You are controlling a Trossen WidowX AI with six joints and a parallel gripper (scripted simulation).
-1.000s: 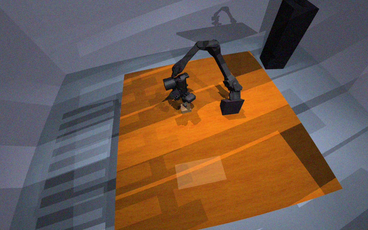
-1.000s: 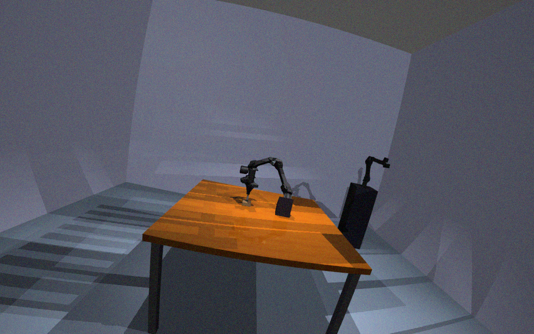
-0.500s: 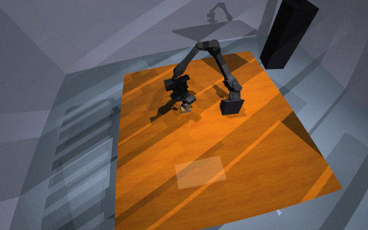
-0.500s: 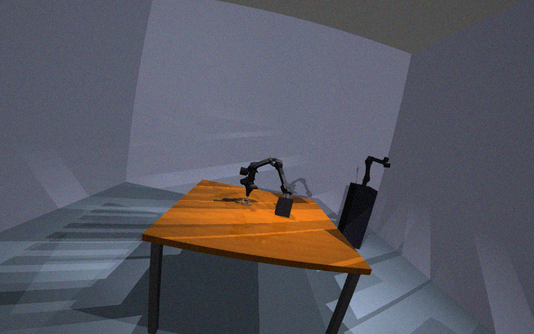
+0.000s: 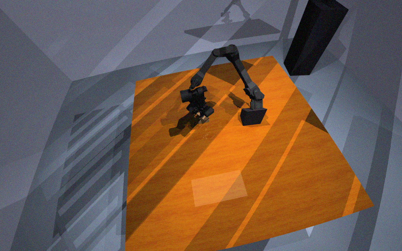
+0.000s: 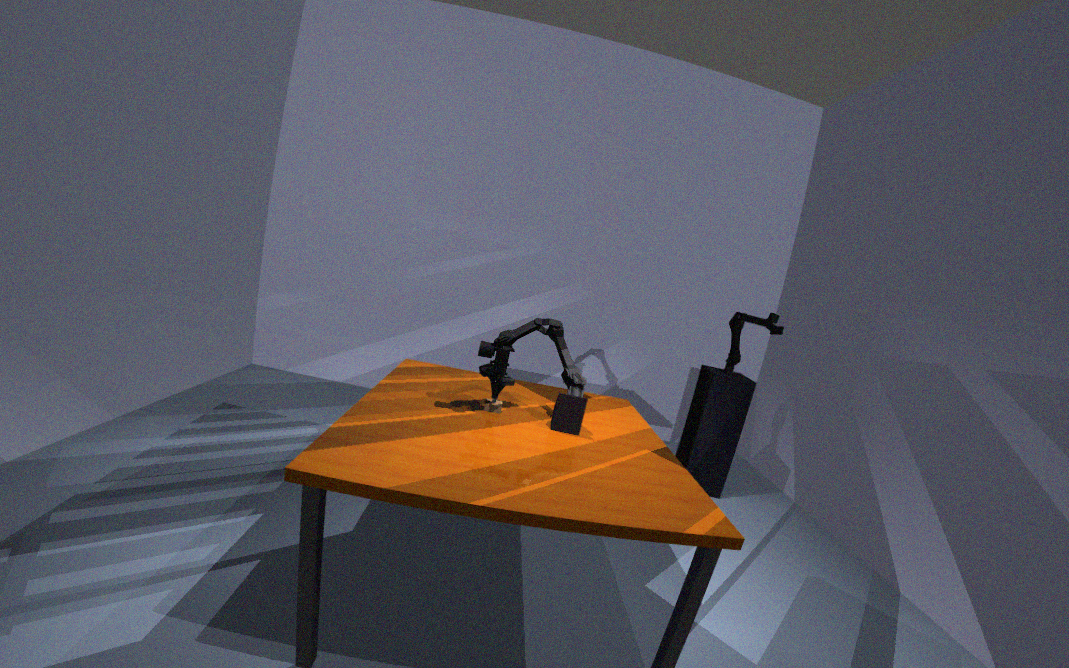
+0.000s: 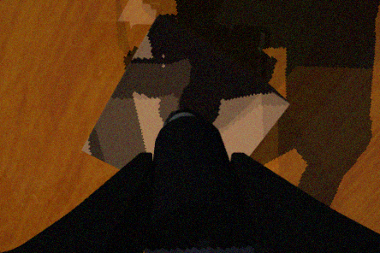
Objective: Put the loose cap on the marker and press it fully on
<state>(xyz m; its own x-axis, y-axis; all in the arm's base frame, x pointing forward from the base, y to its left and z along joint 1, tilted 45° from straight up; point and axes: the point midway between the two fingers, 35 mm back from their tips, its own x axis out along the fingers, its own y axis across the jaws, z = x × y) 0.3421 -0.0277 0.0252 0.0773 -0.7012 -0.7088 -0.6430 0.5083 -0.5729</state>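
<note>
Now: the dark marker cap 1 cm above my gripper tip.
</note>
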